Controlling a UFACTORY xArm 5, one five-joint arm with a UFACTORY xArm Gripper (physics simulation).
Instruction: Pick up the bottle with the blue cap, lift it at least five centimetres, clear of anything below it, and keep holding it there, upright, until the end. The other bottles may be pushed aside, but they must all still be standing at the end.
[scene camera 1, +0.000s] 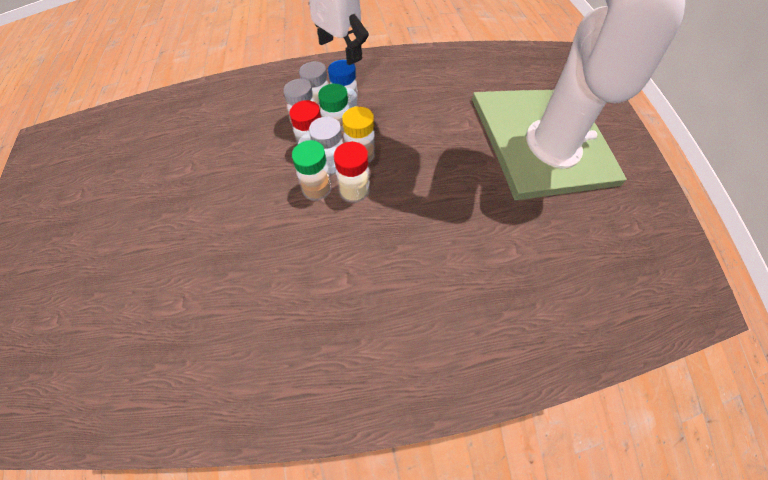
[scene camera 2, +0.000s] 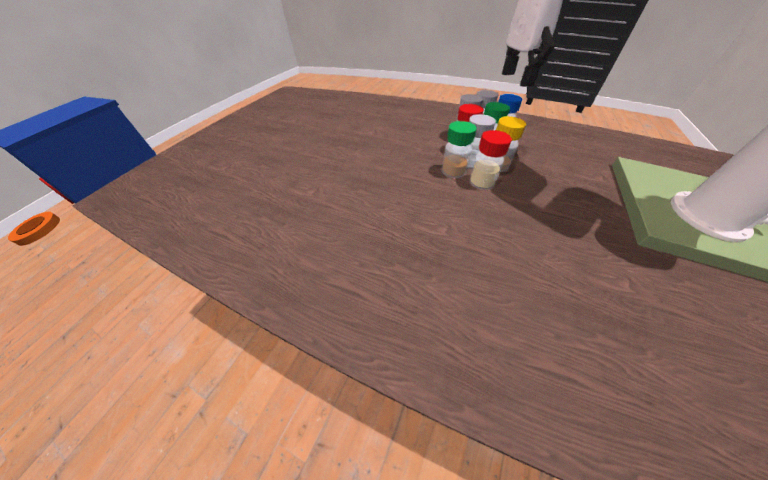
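Where they show: gripper, fingertip midpoint: (scene camera 1: 340, 51) (scene camera 2: 516, 80); arm's base at its link origin: (scene camera 1: 554, 144) (scene camera 2: 707, 216).
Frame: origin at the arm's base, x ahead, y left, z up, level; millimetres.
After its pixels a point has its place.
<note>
The bottle with the blue cap (scene camera 1: 342, 73) {z 80, x 387, y -220 mm} (scene camera 2: 510, 103) {z 75, x 386, y -212 mm} stands upright at the back right of a tight group of bottles, its body mostly hidden by the dark green-capped bottle (scene camera 1: 333, 98) {z 80, x 419, y -154 mm} (scene camera 2: 497, 111) {z 78, x 418, y -144 mm} in front. A grey-capped bottle (scene camera 1: 313, 74) {z 80, x 442, y -237 mm} (scene camera 2: 487, 98) {z 76, x 441, y -227 mm} stands close on its left. The yellow-capped bottle (scene camera 1: 357, 122) {z 79, x 393, y -80 mm} (scene camera 2: 511, 128) {z 77, x 391, y -65 mm} and the front red-capped bottle (scene camera 1: 351, 160) {z 80, x 423, y -2 mm} (scene camera 2: 495, 144) {z 78, x 423, y 12 mm} stand nearer the cameras. All bottles that show are upright. My gripper (scene camera 1: 338, 48) {z 118, x 385, y -242 mm} (scene camera 2: 518, 73) {z 118, x 385, y -242 mm} is open and empty, above the back of the group, higher than the blue cap.
The arm's base stands on a green board (scene camera 1: 498, 118) {z 0, x 91, y -92 mm} (scene camera 2: 634, 192) {z 0, x 121, y -36 mm} to the right of the bottles. A front bright green-capped bottle (scene camera 1: 309, 157) {z 80, x 486, y -29 mm} (scene camera 2: 461, 133) {z 78, x 487, y -13 mm} stands at the group's front left. A blue bin (scene camera 2: 84, 147) and an orange ring (scene camera 2: 48, 224) are beyond the table's left edge.
</note>
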